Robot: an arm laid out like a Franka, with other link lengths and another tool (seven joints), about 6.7 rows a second.
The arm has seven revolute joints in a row. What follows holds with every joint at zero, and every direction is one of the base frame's. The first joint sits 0.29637 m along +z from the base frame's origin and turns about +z. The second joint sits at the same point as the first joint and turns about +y. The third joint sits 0.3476 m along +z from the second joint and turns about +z. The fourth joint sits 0.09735 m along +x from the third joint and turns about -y. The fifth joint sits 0.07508 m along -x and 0.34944 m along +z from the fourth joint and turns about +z. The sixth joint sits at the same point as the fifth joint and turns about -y. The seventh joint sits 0.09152 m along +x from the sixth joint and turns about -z. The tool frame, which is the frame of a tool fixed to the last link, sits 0.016 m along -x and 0.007 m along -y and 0.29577 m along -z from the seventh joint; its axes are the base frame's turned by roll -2.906, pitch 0 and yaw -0.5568 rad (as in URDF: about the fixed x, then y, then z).
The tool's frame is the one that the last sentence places.
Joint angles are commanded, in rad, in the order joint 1, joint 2, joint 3, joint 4, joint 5, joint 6, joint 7. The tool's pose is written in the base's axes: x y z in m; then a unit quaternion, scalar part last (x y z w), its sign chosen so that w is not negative. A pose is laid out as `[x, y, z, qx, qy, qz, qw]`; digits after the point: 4 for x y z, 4 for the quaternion.
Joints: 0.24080, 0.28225, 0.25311, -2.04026, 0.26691, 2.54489, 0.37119
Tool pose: [0.5475, 0.3296, 0.1574, -0.9081, 0.3151, -0.0428, 0.2726]
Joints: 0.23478, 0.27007, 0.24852, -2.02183, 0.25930, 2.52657, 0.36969
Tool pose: [0.5553, 0.3256, 0.1704, -0.9077, 0.3132, -0.0497, 0.2749]
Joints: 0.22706, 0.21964, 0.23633, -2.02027, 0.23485, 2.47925, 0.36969
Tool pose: [0.5559, 0.3110, 0.1946, -0.9112, 0.3070, -0.0595, 0.2682]
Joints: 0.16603, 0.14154, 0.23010, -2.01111, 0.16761, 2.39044, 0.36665
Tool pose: [0.5640, 0.2625, 0.2322, -0.9165, 0.3049, -0.0817, 0.2456]
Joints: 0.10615, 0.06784, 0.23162, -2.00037, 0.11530, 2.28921, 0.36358
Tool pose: [0.5609, 0.2175, 0.2658, -0.9208, 0.3085, -0.0941, 0.2194]
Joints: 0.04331, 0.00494, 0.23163, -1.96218, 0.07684, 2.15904, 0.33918
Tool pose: [0.5541, 0.1713, 0.3022, -0.9254, 0.3119, -0.0982, 0.1917]
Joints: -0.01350, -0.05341, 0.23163, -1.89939, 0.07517, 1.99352, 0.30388
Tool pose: [0.5357, 0.1356, 0.3438, -0.9280, 0.3188, -0.0857, 0.1728]
